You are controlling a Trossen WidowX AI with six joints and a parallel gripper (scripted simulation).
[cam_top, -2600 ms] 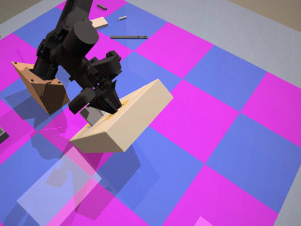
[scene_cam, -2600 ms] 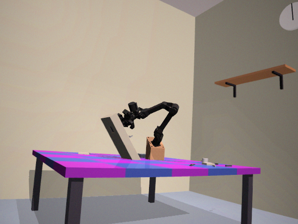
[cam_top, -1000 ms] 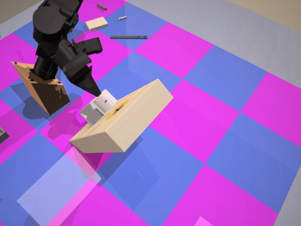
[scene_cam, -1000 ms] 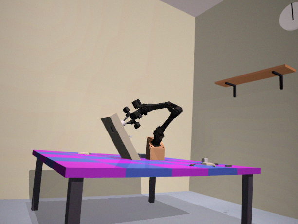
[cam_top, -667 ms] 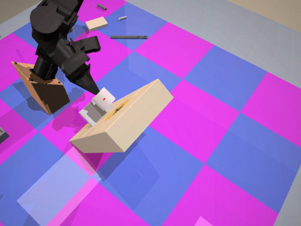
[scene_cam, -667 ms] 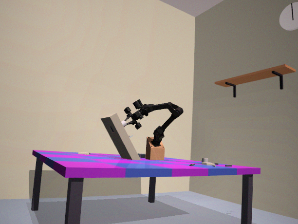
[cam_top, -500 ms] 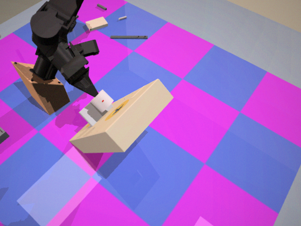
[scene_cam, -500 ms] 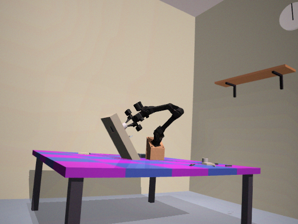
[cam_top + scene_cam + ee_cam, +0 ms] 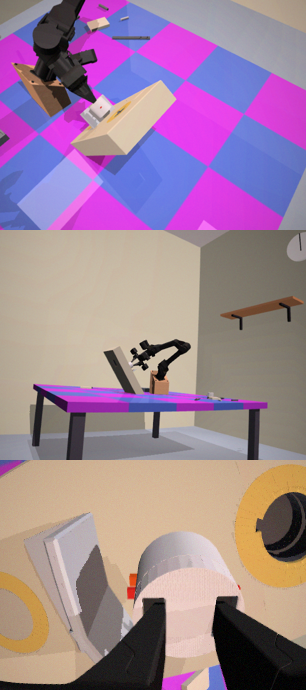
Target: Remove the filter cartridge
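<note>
Right now the round filter cartridge is 10 mm ahead of my gripper tip and 10 mm below it. From my gripper tip the other things lie so: grey tray: 360 mm behind, 240 mm to the right, 200 mm below; service panel: 50 mm ahead, 50 mm below.
</note>
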